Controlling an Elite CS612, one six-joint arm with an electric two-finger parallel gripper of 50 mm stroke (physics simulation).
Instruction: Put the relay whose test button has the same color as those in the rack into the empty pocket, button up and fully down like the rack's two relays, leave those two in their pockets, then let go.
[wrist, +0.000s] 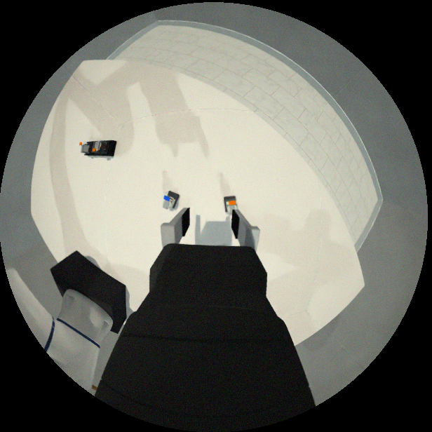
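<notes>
The black rack (111, 149) stands at the upper left in the wrist view, with two relays that show orange buttons; its pocket layout is too small to make out. A loose relay with an orange button (230, 203) is on the table just beyond the right fingertip. Another loose relay with a blue button (171, 199) is just beyond the left fingertip, to the left of the orange one. My gripper (210, 217) is open and empty, above the table and on the near side of both loose relays.
A low grey edge (305, 72) with a tiled strip (280, 92) runs along the far and right side of the pale table (145, 170). Part of the robot arm (82, 320) shows at the lower left. Shadows fall across the table.
</notes>
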